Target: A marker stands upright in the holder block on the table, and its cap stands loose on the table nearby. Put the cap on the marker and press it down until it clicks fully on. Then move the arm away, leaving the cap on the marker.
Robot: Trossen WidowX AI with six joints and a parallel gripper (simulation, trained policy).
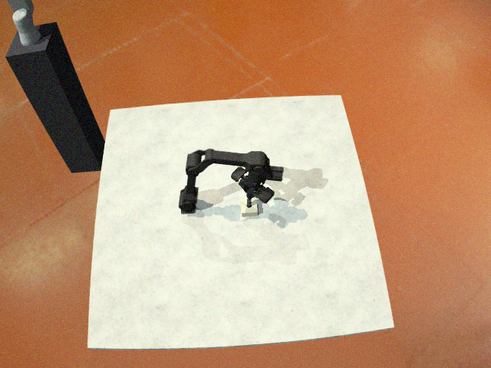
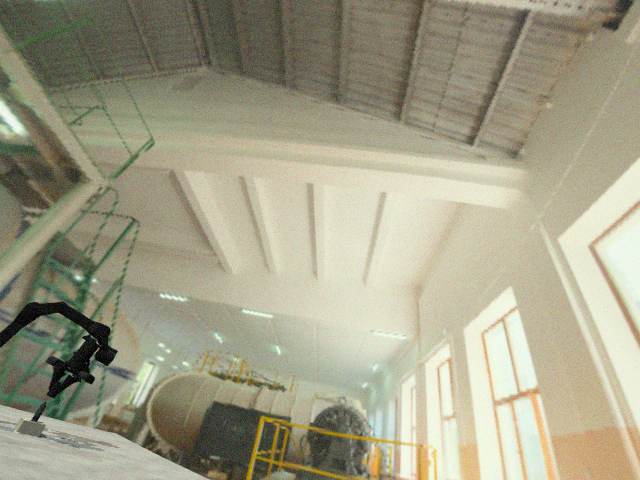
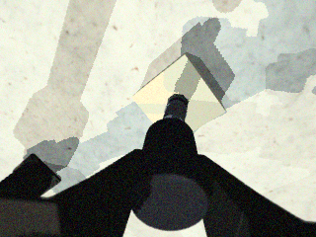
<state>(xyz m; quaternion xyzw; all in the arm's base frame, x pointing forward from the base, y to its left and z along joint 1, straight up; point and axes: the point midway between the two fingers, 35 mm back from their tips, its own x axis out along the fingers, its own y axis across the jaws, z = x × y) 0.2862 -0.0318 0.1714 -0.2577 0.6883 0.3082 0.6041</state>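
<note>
My gripper tip is 120 mm above the holder block. The rest, counted from my gripper tip: dark cap (10 mm above).
</note>
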